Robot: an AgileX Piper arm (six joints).
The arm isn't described. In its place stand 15 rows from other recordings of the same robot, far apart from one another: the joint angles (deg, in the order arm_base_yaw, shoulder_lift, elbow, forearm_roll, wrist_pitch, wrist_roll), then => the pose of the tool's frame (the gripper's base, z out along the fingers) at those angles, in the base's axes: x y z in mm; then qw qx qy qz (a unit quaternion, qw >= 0).
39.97 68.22 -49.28 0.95 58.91 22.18 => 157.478 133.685 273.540 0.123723 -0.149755 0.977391 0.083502
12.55 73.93 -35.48 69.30 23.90 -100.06 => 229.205 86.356 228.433 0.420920 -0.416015 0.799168 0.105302
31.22 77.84 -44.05 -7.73 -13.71 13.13 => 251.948 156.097 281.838 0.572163 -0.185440 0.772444 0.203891
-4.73 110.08 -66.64 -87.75 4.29 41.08 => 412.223 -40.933 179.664 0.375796 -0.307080 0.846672 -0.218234
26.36 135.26 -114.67 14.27 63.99 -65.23 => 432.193 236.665 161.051 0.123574 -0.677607 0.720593 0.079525
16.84 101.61 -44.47 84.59 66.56 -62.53 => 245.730 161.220 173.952 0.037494 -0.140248 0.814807 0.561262
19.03 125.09 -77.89 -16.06 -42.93 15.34 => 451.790 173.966 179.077 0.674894 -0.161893 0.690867 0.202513
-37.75 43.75 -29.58 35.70 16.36 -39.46 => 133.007 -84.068 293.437 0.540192 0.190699 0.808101 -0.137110
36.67 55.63 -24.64 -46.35 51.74 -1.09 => 140.364 40.050 218.733 0.195349 -0.493796 0.797147 -0.287334
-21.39 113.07 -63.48 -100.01 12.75 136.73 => 370.670 -166.430 147.468 0.411244 0.478523 0.774428 -0.046436
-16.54 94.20 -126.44 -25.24 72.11 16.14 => 291.627 -125.126 525.599 0.450793 0.278608 0.819814 -0.216952
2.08 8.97 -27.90 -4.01 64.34 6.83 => 16.761 -5.131 268.153 0.420539 0.037068 0.906514 -0.002324
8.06 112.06 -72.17 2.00 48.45 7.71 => 366.676 54.325 154.461 0.055617 0.007749 0.998190 0.021544
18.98 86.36 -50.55 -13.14 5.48 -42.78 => 303.894 102.431 244.049 0.426477 -0.537862 0.711050 -0.152412
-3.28 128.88 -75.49 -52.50 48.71 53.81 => 395.253 -76.987 73.167 0.083602 0.153777 0.935369 -0.307323
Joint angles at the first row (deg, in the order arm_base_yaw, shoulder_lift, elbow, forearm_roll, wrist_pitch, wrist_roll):
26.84 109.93 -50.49 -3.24 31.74 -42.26
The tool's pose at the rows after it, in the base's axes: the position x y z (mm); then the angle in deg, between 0 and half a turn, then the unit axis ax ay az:
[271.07 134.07 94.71 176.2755 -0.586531 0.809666 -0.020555]
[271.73 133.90 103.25 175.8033 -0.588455 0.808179 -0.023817]
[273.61 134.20 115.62 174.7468 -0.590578 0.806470 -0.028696]
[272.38 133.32 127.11 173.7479 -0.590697 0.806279 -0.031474]
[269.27 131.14 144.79 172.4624 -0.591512 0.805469 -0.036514]
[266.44 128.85 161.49 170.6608 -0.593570 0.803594 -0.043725]
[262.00 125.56 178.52 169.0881 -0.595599 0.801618 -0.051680]
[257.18 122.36 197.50 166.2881 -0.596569 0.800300 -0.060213]
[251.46 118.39 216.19 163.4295 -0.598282 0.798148 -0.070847]
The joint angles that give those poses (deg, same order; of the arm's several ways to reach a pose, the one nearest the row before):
26.84 109.67 -50.49 -3.30 31.80 -42.26
26.84 108.26 -50.89 -3.70 33.10 -42.26
26.84 106.37 -51.69 -4.19 34.66 -42.26
26.84 104.22 -51.76 -4.32 35.86 -42.26
26.84 100.82 -51.83 -4.68 37.97 -42.26
26.84 97.60 -51.90 -5.29 39.35 -42.26
26.84 94.19 -51.90 -6.00 41.08 -42.26
26.84 90.35 -51.90 -6.54 42.00 -42.26
26.84 86.49 -51.90 -7.33 42.86 -42.26

